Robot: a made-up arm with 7 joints. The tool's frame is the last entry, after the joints.
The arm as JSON. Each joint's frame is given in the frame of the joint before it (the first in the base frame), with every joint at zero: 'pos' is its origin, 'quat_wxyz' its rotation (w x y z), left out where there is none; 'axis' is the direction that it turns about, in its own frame. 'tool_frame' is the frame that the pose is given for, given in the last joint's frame.
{
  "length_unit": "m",
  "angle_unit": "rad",
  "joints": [
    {
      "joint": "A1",
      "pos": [
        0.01,
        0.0,
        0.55
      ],
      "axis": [
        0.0,
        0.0,
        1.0
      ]
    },
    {
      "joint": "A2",
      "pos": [
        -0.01,
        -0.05,
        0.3
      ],
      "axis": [
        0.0,
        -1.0,
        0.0
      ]
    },
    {
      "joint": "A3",
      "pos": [
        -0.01,
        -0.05,
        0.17
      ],
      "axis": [
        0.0,
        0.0,
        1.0
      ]
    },
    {
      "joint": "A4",
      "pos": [
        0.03,
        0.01,
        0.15
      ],
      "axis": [
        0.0,
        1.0,
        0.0
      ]
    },
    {
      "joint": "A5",
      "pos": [
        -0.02,
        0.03,
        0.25
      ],
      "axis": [
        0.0,
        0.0,
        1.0
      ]
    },
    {
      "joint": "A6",
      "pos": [
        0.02,
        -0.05,
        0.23
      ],
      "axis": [
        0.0,
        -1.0,
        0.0
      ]
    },
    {
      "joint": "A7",
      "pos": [
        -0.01,
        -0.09,
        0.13
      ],
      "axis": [
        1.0,
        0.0,
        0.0
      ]
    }
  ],
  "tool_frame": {
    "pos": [
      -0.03,
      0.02,
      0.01
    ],
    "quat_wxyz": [
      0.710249,
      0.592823,
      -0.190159,
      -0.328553
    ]
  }
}
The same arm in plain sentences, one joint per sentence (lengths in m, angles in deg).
The arm has seven revolute joints in a row. What follows holds with every joint at zero, and every direction is one of the base frame's. Joint 1 is mounted 0.01 m along +x and 0.55 m along +z from the base frame's origin and turns about +z. Joint 2 is mounted 0.01 m along -x and 0.05 m along -y and 0.3 m along +z from joint 1 and turns about -y. Joint 3 is mounted 0.01 m along -x and 0.05 m along -y and 0.17 m along +z from joint 2 and turns about +z. Joint 4 is mounted 0.03 m along +x and 0.01 m along +y and 0.15 m along +z from joint 3 and turns about +y. Joint 5 is mounted 0.02 m along -x and 0.03 m along +y and 0.25 m along +z from joint 4 and turns about +z. Joint 6 is mounted 0.02 m along +x and 0.05 m along -y and 0.23 m along +z from joint 5 and turns about -y. Joint 7 is mounted 0.01 m along -x and 0.09 m along -y and 0.13 m along +z from joint 6 and turns about +x. The tool frame, which is the frame that the pose is given for, is mounted 0.03 m along -x and 0.02 m along +y and 0.01 m along +z from joint 7; its axes are the base frame's turned by roll 76.91, pitch 6.86 and yaw -44.2 deg (as in URDF: about the fixed x, then y, then z).
